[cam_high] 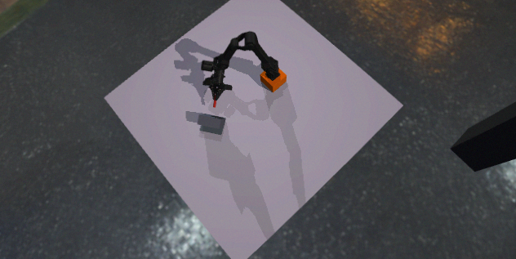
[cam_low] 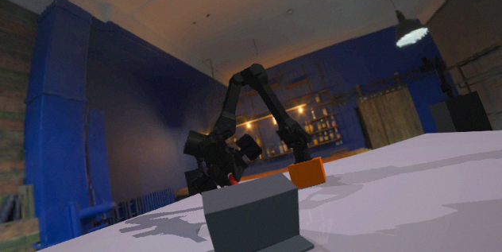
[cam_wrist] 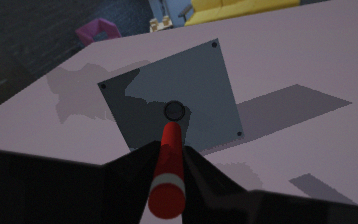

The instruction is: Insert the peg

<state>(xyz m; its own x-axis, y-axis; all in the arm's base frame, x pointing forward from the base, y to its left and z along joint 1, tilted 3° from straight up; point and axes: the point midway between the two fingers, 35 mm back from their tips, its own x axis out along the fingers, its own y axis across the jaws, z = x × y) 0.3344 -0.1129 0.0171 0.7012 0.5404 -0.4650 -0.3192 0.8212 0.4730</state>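
Now: gripper tip 9 cm short of the grey sloped panel block, 6 cm to the right of it and 5 cm above it. Also, from my gripper tip: red peg: 1 cm to the right, 1 cm behind, 1 cm above.
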